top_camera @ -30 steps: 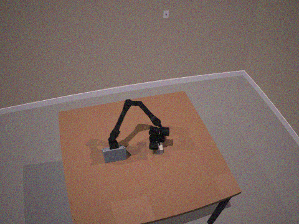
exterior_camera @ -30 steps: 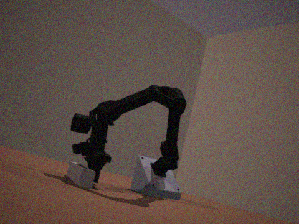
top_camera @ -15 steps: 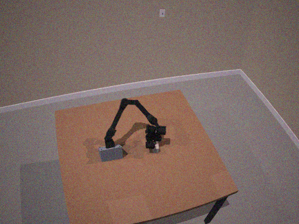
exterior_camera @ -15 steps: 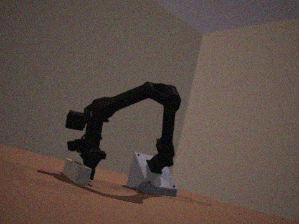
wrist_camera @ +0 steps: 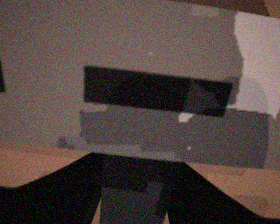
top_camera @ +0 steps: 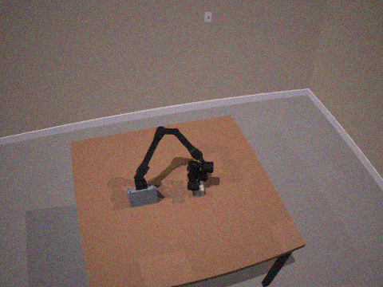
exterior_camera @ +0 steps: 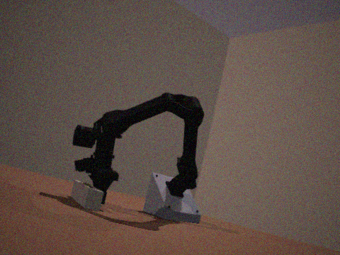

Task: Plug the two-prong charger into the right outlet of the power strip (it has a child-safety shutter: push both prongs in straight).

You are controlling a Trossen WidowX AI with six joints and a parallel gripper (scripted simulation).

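Right now the black two-prong charger is 20 mm ahead of my gripper tip and 10 mm above it.
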